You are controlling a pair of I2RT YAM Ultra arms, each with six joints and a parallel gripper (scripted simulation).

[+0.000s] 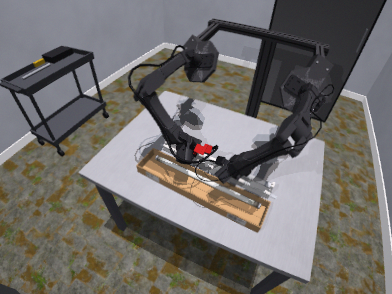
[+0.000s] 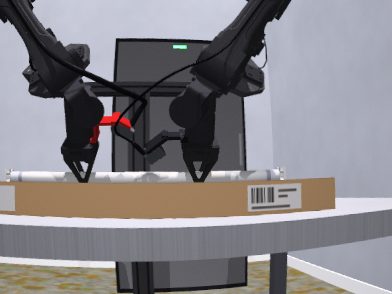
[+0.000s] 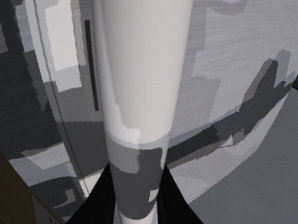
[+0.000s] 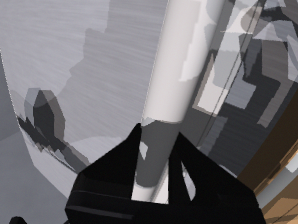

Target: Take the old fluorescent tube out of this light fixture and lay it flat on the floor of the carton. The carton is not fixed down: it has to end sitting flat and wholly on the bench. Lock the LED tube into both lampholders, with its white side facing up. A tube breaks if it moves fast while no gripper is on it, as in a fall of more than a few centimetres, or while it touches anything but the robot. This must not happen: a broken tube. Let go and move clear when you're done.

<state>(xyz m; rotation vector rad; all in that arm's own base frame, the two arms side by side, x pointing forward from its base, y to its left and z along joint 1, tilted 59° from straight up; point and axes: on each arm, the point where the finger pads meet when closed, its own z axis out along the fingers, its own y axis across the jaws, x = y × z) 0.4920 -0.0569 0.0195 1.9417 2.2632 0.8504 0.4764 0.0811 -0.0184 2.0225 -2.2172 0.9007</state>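
Now: right hand 12 cm to the right of the light fixture and 1 cm above it. Round my right hand: carton 16 cm ahead, 11 cm to the left, 4 cm below; old fluorescent tube 11 cm ahead, 11 cm to the left, 5 cm below; LED tube 12 cm to the left.
The LED tube lies 12 cm to the right of my left hand. The rest, counted from my left hand: light fixture: 12 cm to the right, 1 cm below; carton: 15 cm ahead, 13 cm to the right, 4 cm below; old fluorescent tube: 13 cm to the right, 10 cm ahead, 5 cm below.
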